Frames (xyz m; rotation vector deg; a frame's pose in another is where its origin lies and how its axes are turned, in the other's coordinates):
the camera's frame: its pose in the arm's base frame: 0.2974 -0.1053 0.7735 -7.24 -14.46 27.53
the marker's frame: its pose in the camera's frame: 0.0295 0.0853 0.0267 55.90 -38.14 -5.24
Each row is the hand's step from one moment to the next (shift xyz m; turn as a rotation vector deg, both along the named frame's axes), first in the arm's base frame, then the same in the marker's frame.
Working: the arm's base frame: its pose in the marker's frame: -0.7458 -0.2953 -0.2414 -57.83 36.73 -28.56

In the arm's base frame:
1: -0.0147 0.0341 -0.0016 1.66 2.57 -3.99
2: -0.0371 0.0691 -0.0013 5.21 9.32 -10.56
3: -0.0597 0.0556 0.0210 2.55 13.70 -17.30
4: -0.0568 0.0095 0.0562 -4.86 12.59 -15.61
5: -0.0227 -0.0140 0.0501 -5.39 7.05 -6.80
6: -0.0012 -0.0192 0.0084 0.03 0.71 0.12
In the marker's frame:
1: -0.0086 0.0239 -0.0271 -1.36 -2.36 -4.23
2: -0.0212 0.0545 -0.0523 -2.78 -5.65 -13.63
3: -0.0231 0.0767 -0.0260 -8.97 -6.06 -19.40
4: -0.0007 0.0756 0.0276 -13.18 -0.71 -15.86
5: 0.0173 0.0391 0.0373 -7.94 2.53 -7.45
6: 0.0033 -0.0027 0.0206 0.17 0.37 -0.59

